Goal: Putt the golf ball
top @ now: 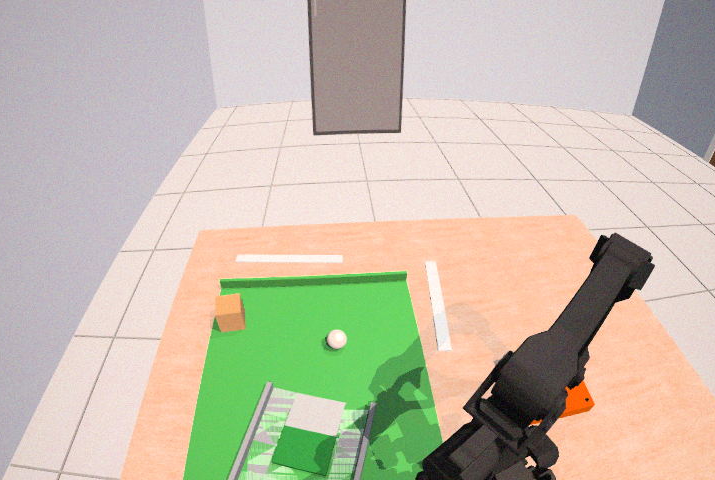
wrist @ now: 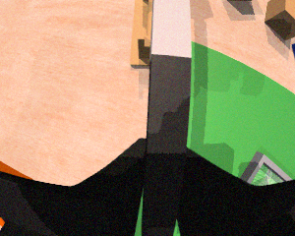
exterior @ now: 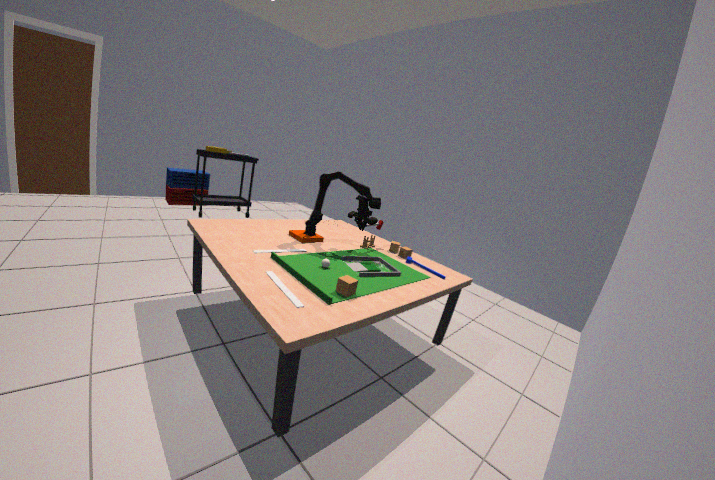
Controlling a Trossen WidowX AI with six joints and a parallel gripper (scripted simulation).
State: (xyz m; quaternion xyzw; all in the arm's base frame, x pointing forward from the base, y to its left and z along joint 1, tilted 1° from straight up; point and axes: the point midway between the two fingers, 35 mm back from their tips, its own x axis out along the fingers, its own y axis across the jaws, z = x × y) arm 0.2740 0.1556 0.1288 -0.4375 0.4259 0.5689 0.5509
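Right now my gripper tip is 110 mm to the right of the red putter, 30 mm below it and 10 mm past it. From my gripper tip the other things lie so: green mat: 280 mm to the right, 190 mm ahead, 120 mm below; tan stand: 130 mm to the left, 90 mm below, 10 mm behind; blue putter: 410 mm ahead, 130 mm to the left, 110 mm below.
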